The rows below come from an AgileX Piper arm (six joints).
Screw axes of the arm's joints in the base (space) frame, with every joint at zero. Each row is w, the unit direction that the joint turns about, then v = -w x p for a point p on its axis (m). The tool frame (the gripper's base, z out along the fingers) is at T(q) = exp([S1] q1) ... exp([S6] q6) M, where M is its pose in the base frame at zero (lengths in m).
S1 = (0, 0, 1, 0, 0, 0)
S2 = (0, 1, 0, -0.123, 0, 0)
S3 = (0, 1, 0, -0.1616, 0, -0.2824)
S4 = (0.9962, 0, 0.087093, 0, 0.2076, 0)
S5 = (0, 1, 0, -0.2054, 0, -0.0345)
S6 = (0.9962, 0, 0.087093, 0, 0.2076, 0)
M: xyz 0.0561 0 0.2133 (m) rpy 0 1.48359 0 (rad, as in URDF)
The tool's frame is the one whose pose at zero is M.
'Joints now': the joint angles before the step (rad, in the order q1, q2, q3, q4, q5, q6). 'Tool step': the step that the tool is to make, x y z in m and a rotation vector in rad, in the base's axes. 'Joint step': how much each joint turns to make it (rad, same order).
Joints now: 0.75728 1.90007 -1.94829 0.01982 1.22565 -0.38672
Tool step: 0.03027 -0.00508 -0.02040 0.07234 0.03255 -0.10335
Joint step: -0.06669 0.05685 -0.00001 0.05486 -0.08233 0.04396
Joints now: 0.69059 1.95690 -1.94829 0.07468 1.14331 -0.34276
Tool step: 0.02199 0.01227 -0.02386 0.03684 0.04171 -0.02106
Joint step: -0.01921 0.10064 -0.06695 0.05338 -0.02487 0.00302
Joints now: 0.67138 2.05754 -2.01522 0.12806 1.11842 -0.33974
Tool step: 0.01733 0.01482 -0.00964 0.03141 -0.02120 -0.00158
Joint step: 0.00000 0.09235 -0.11214 0.01130 -0.01649 0.00000
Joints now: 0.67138 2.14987 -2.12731 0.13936 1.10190 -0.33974
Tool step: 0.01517 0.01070 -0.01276 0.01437 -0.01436 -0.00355
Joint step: -0.00237 0.08382 -0.09453 0.00225 -0.00956 0.00001
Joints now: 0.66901 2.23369 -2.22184 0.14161 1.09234 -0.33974
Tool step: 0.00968 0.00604 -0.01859 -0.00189 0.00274 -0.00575
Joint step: -0.00217 0.05418 -0.02573 -0.00001 -0.02538 0.00000
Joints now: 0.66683 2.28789 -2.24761 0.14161 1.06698 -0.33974
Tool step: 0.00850 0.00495 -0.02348 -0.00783 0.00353 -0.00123
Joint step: -0.00212 0.04917 -0.00002 -0.00001 -0.04099 -0.00789
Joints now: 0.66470 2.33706 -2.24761 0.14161 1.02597 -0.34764
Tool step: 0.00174 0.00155 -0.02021 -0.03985 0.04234 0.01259
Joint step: -0.00001 0.03705 -0.00056 0.00001 0.02297 -0.01084
